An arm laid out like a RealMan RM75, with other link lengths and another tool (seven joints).
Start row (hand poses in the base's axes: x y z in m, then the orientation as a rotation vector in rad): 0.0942, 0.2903, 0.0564, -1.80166, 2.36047, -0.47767
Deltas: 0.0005, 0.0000, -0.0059, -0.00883, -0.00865, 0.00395; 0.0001, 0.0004, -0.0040, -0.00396, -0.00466, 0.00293; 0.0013, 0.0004, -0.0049, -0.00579, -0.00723, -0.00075; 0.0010, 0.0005, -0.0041, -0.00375, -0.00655, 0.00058; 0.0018, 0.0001, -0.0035, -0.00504, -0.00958, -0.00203; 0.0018, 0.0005, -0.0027, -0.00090, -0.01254, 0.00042; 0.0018, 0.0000, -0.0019, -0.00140, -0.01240, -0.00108; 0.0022, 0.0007, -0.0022, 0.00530, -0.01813, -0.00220; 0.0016, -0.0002, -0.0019, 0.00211, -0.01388, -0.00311; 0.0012, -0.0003, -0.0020, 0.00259, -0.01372, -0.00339; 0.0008, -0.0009, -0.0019, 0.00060, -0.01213, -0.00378; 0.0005, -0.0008, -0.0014, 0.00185, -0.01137, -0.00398; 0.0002, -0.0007, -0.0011, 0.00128, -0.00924, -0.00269; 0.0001, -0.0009, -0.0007, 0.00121, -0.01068, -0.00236; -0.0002, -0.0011, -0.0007, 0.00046, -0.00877, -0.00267; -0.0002, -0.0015, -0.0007, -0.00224, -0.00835, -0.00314
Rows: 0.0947, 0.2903, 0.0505, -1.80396, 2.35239, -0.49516; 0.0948, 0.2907, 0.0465, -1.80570, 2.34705, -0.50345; 0.0961, 0.2911, 0.0416, -1.80248, 2.34407, -0.51653; 0.0971, 0.2916, 0.0375, -1.80026, 2.33981, -0.52630; 0.0989, 0.2917, 0.0340, -1.79369, 2.33640, -0.54037; 0.1007, 0.2922, 0.0313, -1.78592, 2.32791, -0.55109; 0.1025, 0.2922, 0.0294, -1.77684, 2.32107, -0.56247; 0.1047, 0.2929, 0.0272, -1.75972, 2.31070, -0.56984; 0.1063, 0.2927, 0.0253, -1.74598, 2.30437, -0.57808; 0.1075, 0.2924, 0.0233, -1.73186, 2.29832, -0.58557; 0.1083, 0.2915, 0.0214, -1.71932, 2.29387, -0.59438; 0.1088, 0.2907, 0.0200, -1.70654, 2.28996, -0.60106; 0.1090, 0.2900, 0.0189, -1.69684, 2.28623, -0.60662; 0.1091, 0.2891, 0.0182, -1.68653, 2.28117, -0.61318; 0.1089, 0.2880, 0.0175, -1.67755, 2.27774, -0.61935; 0.1087, 0.2865, 0.0168, -1.66960, 2.27520, -0.62864
